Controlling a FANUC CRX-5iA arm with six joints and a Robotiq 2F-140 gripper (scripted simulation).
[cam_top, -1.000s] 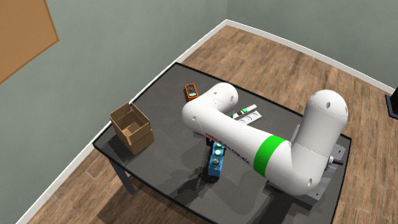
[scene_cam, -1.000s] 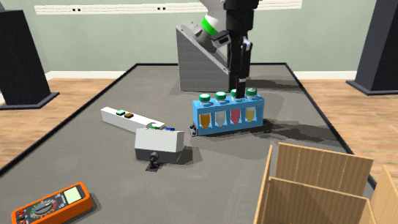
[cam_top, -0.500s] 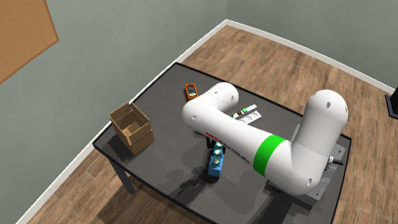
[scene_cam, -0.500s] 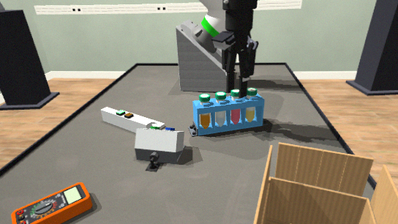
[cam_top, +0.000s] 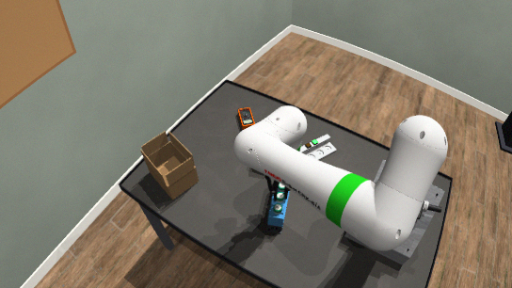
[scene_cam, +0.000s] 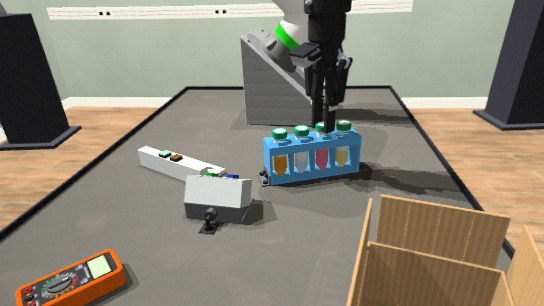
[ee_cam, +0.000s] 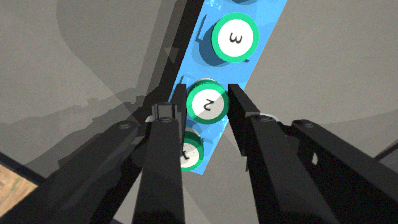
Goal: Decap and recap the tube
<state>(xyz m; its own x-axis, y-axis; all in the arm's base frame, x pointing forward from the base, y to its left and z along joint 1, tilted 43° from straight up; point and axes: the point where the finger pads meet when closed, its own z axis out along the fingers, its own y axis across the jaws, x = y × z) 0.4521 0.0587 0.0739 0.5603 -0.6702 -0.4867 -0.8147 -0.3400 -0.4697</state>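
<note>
Right now the cap 2 is 30 mm below my hand. Round my hand: cap 1: 10 mm behind, 50 mm to the left, 30 mm below; cap 4: 20 mm ahead, 100 mm to the right, 30 mm below; cap 3: 10 mm ahead, 50 mm to the right, 30 mm below.
</note>
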